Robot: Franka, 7 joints.
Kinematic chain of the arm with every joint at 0, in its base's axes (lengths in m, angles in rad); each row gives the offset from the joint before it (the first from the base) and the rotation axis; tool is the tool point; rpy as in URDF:
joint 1: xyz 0 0 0.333 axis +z
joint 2: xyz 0 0 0 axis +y
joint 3: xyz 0 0 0.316 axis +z
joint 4: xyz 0.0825 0 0 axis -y
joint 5: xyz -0.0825 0 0.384 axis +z
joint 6: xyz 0 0 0 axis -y
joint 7: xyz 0.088 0 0 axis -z
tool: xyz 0 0 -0.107 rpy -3.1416 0 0
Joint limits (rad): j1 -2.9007..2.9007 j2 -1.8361..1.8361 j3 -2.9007..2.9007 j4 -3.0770..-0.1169 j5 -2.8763..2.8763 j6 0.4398..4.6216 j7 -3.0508..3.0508
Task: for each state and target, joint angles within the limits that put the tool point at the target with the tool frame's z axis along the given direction. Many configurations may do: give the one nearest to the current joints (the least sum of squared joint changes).
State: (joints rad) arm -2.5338 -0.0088 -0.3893 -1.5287 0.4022 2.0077 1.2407
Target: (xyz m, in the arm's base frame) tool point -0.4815 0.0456 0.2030 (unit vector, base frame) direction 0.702 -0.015 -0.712
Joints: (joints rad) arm -2.7082 0.4475 -0.5378 -2.0941 0.1328 1.6976 1.2407
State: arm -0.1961 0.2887 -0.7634 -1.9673 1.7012 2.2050 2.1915
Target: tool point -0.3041 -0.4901 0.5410 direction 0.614 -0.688 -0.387
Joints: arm -0.8568 0.0236 -1.4144 -1.8948 1.2520 1.8143 2.1915
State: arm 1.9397 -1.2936 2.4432 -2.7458 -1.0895 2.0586 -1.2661
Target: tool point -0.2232 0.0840 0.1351 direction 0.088 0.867 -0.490
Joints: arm 1.4593 -0.7801 1.7978 -3.0296 -1.0350 2.8224 -1.2661
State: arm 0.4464 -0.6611 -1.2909 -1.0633 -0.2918 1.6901 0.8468
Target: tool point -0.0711 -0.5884 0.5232 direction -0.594 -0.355 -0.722
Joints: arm 0.0328 -0.3537 -1.5078 -1.8953 -1.1719 2.0015 0.8468
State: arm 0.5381 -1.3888 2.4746 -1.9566 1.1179 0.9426 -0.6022
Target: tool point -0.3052 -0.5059 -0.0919 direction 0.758 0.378 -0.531
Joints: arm 1.2795 -1.5201 2.6215 -1.0443 0.9277 1.3755 -0.6022
